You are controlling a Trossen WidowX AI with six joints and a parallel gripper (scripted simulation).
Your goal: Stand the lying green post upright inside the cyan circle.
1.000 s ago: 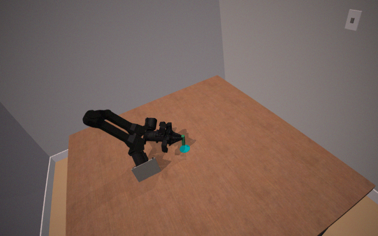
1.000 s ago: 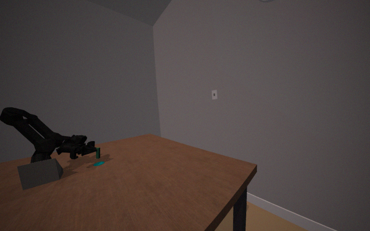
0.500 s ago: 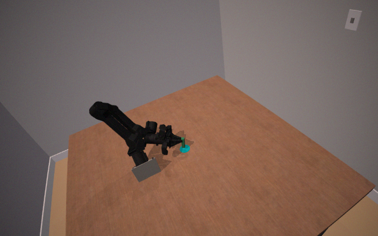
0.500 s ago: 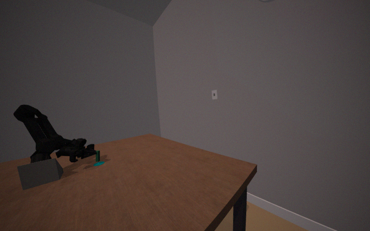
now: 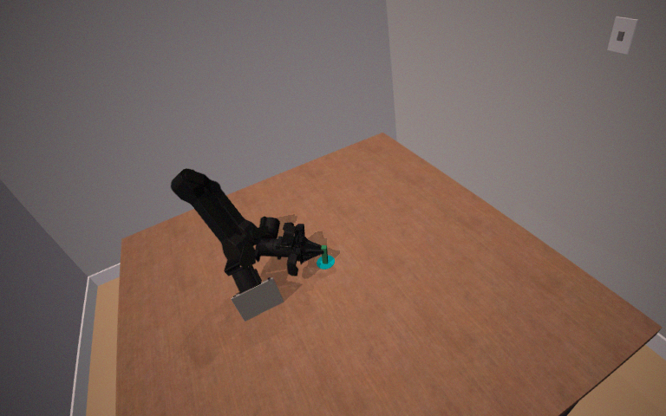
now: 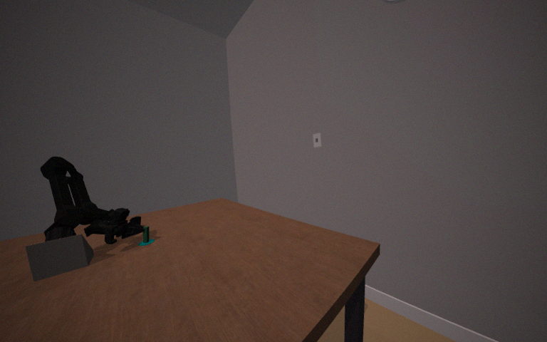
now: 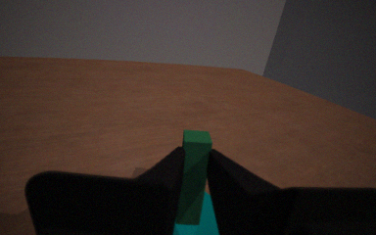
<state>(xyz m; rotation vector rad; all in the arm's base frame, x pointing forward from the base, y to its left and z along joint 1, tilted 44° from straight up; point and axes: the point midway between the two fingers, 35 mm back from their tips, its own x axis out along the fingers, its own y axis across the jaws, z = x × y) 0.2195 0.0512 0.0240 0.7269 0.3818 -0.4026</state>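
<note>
The green post is 20 mm below my gripper tip. The rest, counted from my gripper tip: cyan circle (60 mm below).
</note>
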